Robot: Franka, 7 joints.
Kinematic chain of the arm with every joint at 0, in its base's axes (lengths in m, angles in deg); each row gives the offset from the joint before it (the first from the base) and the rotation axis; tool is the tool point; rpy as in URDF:
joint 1: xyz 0 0 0.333 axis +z
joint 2: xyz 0 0 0 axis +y
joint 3: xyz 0 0 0.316 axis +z
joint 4: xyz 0.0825 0 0 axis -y
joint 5: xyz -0.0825 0 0.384 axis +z
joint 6: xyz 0 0 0 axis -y
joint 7: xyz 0.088 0 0 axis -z
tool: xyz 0 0 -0.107 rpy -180 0 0
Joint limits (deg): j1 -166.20..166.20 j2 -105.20..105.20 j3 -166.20..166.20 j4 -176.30..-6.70 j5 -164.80..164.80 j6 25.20..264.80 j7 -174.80..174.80
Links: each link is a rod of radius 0.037 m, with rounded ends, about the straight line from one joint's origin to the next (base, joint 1, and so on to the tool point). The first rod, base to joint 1, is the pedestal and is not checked.
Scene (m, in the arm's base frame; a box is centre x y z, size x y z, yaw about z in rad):
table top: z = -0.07
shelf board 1: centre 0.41 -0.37 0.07 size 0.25 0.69 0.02 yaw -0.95
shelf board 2: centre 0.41 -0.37 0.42 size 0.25 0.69 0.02 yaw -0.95
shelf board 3: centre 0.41 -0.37 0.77 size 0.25 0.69 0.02 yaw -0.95
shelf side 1: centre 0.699 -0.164 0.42 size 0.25 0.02 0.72 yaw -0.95
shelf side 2: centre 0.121 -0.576 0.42 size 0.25 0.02 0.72 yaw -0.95
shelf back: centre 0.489 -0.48 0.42 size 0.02 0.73 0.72 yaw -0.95
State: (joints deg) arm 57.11 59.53 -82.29 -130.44 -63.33 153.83 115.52
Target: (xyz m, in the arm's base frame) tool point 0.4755 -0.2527 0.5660
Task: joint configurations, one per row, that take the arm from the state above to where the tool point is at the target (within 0.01 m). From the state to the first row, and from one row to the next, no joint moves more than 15 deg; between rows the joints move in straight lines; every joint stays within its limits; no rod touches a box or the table.
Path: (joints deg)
1: 68.42 60.50 -84.91 -137.35 -63.70 152.51 115.52
2: 79.73 61.47 -87.53 -144.26 -64.07 151.18 115.52
3: 91.04 62.44 -90.15 -151.18 -64.44 149.86 115.52
4: 102.34 63.41 -92.77 -158.09 -64.81 148.54 115.52
5: 98.89 70.65 -103.15 -154.67 -64.07 145.70 115.52
6: 95.44 77.89 -113.53 -151.25 -63.34 142.85 115.52
7: 91.99 85.12 -123.92 -147.84 -62.60 140.01 115.52
8: 81.74 77.02 -119.98 -139.12 -62.62 142.94 115.52
9: 71.48 68.91 -116.05 -130.41 -62.65 145.87 115.52
10: 61.22 60.80 -112.12 -121.70 -62.68 148.80 115.52

